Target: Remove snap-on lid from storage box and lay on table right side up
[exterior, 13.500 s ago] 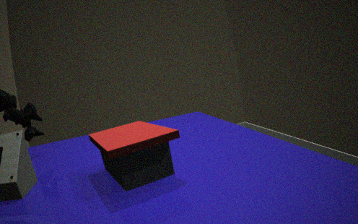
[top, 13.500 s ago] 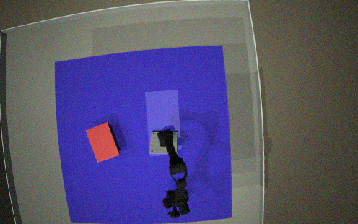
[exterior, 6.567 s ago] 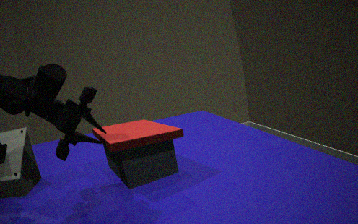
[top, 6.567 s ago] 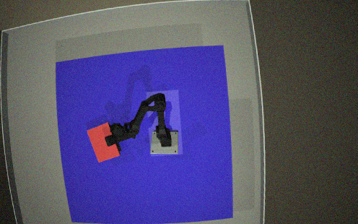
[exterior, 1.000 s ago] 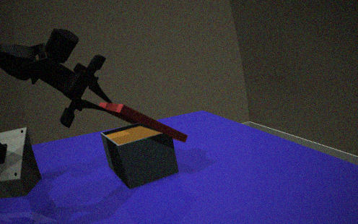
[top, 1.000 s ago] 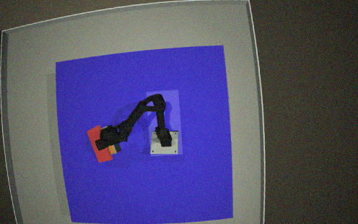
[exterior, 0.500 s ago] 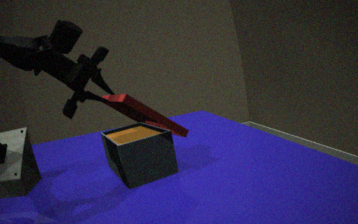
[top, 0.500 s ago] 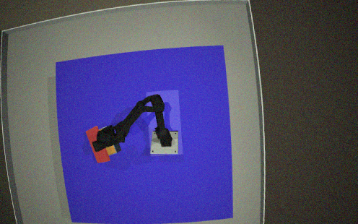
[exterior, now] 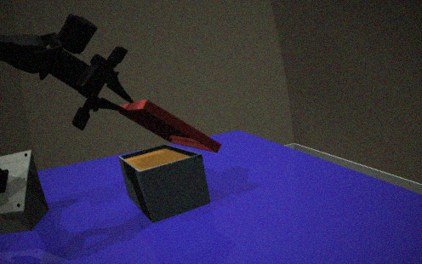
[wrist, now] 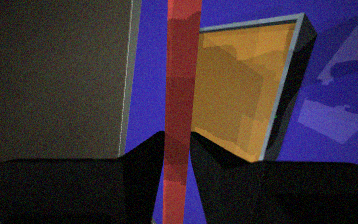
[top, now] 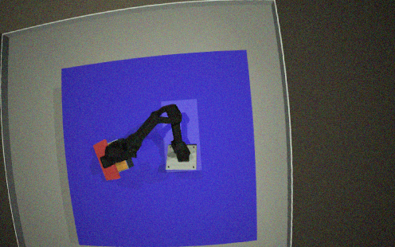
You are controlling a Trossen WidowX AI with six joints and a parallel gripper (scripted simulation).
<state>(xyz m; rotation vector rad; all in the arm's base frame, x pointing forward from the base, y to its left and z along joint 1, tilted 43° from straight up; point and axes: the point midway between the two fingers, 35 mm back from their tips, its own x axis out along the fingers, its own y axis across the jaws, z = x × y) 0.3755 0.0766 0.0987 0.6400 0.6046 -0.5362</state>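
The lid lies 60 mm ahead of my gripper tip, 50 mm below it and 20 mm to the left of it. Round my gripper tip: storage box (160 mm below, 30 mm ahead, 10 mm to the left).
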